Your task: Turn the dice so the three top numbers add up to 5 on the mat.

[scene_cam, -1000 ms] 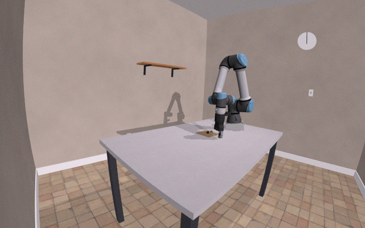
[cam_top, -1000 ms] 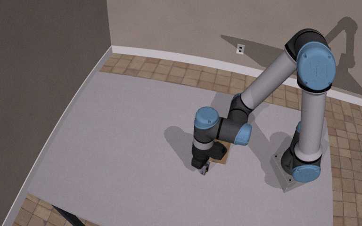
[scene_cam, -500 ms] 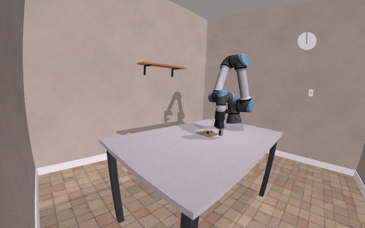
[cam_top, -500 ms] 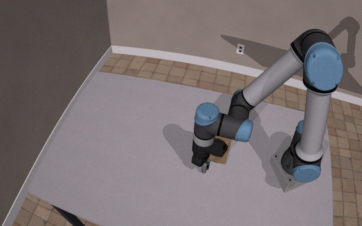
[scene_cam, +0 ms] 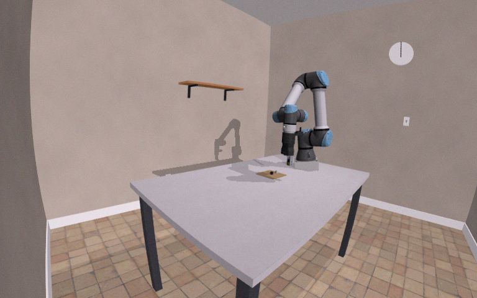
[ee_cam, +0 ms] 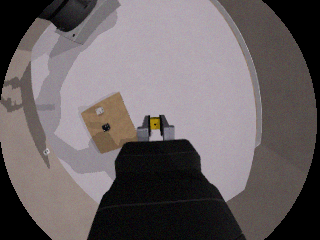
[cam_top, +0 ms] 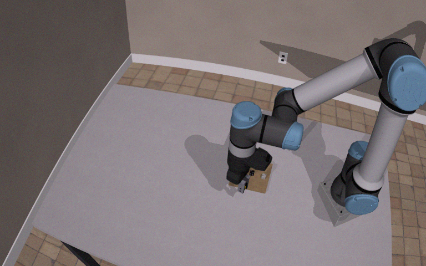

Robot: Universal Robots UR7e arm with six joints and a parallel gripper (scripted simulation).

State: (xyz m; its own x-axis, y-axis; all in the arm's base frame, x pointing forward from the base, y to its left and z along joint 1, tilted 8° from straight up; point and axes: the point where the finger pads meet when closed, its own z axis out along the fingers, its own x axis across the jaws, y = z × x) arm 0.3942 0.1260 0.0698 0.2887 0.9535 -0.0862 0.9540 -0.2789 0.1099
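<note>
The black die is 13 cm to the right of my hand, 10 cm below it and 1 cm behind it. Round my hand: mat: 13 cm to the right, 11 cm below, 1 cm behind; then white die: 13 cm to the right, 10 cm below, 5 cm behind; then yellow die: 1 cm below.
</note>
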